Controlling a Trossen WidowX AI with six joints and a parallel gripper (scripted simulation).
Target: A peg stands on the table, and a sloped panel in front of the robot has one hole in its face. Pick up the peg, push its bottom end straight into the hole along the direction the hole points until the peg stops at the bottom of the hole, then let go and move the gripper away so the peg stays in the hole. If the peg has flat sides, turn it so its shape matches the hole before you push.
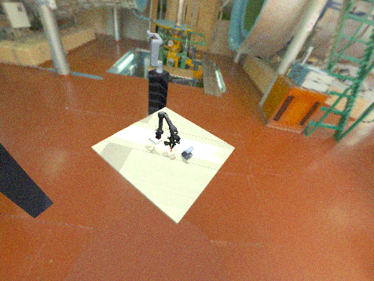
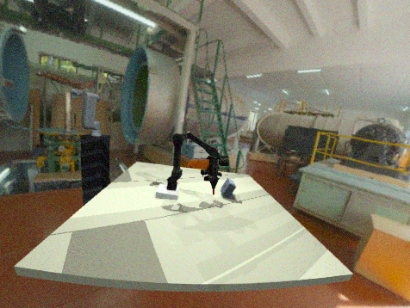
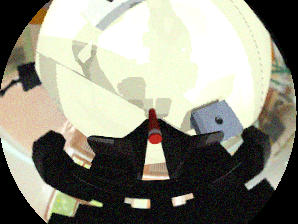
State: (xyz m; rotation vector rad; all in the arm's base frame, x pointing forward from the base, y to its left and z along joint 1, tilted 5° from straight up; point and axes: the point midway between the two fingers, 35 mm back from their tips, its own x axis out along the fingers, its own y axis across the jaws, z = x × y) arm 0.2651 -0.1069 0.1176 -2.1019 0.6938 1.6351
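The sloped panel is 16 cm ahead of my gripper tip, 13 cm to the left of it and 4 cm below it. From my gripper tip the other things lie so: red peg (2 cm above).
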